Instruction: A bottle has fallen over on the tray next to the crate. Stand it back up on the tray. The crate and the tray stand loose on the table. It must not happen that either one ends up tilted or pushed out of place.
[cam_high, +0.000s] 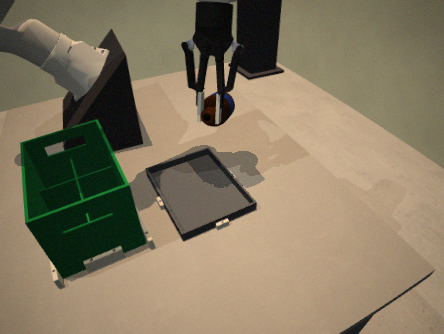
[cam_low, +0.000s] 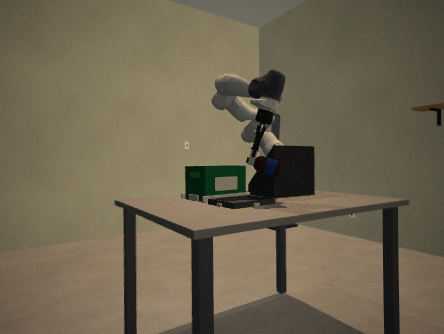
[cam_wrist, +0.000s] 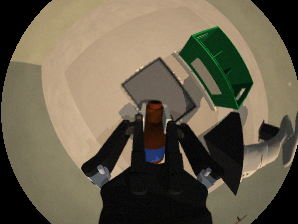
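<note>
My gripper is now 4 cm past the bottle, 3 cm to the right of it and 3 cm above it. Also, from my hand: green crate 32 cm to the right, 13 cm below, 1 cm behind; then dark tray 20 cm below, 5 cm to the right, 2 cm ahead.
</note>
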